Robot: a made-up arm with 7 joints.
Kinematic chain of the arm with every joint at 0, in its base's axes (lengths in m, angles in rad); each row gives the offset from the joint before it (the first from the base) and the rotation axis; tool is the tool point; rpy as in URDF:
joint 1: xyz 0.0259 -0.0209 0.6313 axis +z
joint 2: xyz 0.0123 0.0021 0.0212 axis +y
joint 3: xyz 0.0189 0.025 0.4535 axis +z
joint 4: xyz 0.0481 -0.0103 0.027 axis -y
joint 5: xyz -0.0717 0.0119 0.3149 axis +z
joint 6: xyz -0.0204 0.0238 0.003 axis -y
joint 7: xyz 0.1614 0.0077 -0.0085 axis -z
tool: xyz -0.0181 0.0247 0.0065 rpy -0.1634 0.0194 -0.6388
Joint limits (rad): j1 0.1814..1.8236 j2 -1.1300..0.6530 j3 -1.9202..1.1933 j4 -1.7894..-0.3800 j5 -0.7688..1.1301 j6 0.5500..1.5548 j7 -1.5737..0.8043
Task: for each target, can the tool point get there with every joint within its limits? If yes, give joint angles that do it. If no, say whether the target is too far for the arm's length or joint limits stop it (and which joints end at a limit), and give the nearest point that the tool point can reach.
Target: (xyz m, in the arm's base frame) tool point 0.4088 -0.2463 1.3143
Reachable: yes | joints 0.6474 -0.0418 -1.3596 -1.2890 0.3766 1.1239 0.0267
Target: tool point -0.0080 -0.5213 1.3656
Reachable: yes | joints 1.1583 -0.9642 -0.6674 -0.8440 -0.2367 1.2410 -0.9744
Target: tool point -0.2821 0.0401 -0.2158
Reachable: no: joint limits stop it (at a limit: joint 1, joint 2, joint 4, joint 6, joint 7) | nearest point -0.2962 0.4537 0.6629 | short by 0.971 m
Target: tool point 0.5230 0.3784 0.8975
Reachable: yes | joints 0.6182 0.3815 0.0178 -1.6112 -0.5936 0.9127 -0.5755
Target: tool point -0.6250 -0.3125 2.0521
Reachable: no: too far | nearest point -0.3787 -0.2021 1.5319 | short by 0.586 m
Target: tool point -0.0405 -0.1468 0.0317
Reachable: no: joint limits stop it (at a limit: joint 2, joint 3, joint 4, joint 5, joint 6, joint 7) | nearest point -0.2128 -0.4734 0.6463 | short by 0.717 m
